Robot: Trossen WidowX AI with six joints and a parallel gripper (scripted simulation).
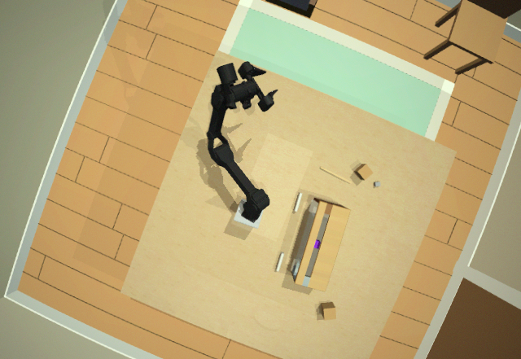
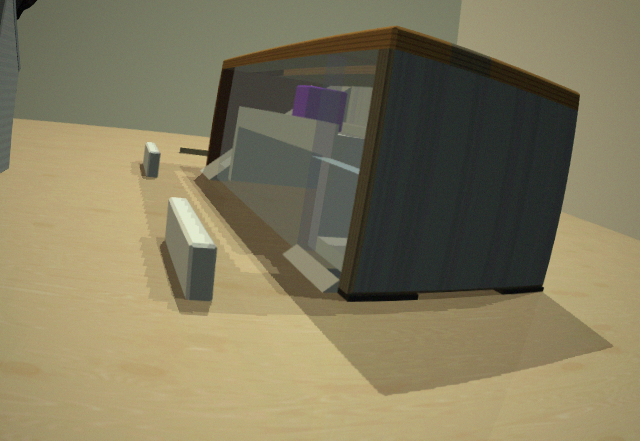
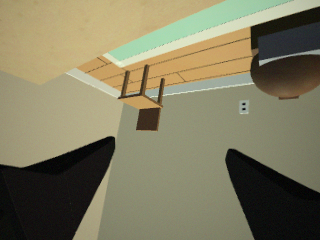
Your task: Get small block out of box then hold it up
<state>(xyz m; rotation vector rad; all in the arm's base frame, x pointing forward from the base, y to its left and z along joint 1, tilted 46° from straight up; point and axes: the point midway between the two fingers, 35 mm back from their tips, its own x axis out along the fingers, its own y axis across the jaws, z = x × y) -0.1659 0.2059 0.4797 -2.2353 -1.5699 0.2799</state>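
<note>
My gripper tip is now 49 cm short of the box, 50 cm to the left of it and 22 cm above it.
</note>
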